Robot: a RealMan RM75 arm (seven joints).
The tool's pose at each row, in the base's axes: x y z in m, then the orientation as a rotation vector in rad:
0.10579, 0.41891, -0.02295, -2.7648, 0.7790, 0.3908
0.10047, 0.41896, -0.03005, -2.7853, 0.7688, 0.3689
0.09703, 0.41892, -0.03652, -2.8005, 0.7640, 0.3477
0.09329, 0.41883, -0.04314, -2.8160, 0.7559, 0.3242
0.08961, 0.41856, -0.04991, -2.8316, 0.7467, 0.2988
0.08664, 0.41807, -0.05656, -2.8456, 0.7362, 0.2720
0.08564, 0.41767, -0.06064, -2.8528, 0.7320, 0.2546
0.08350, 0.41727, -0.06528, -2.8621, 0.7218, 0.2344
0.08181, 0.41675, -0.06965, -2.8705, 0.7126, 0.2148
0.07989, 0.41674, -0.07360, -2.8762, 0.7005, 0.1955
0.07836, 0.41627, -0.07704, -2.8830, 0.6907, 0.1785
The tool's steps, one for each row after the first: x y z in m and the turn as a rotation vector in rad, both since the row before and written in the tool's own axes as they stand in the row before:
-0.00214, 0.00394, 0.00766, -0.0109, 0.0186, -0.0104
-0.00091, 0.00282, 0.00670, -0.0072, 0.0172, -0.0062
-0.00122, 0.00299, 0.00688, -0.0066, 0.0183, -0.0086
-0.00120, 0.00307, 0.00697, -0.0063, 0.0193, -0.0094
-0.00069, 0.00283, 0.00669, -0.0045, 0.0195, -0.0102
0.00023, 0.00139, 0.00398, -0.0017, 0.0124, -0.0047
-0.00069, 0.00202, 0.00466, -0.0022, 0.0141, -0.0090
-0.00038, 0.00186, 0.00432, -0.0018, 0.0136, -0.0082
-0.00096, 0.00145, 0.00403, 0.0010, 0.0124, -0.0098
-0.00056, 0.00160, 0.00340, -0.0011, 0.0115, -0.0082

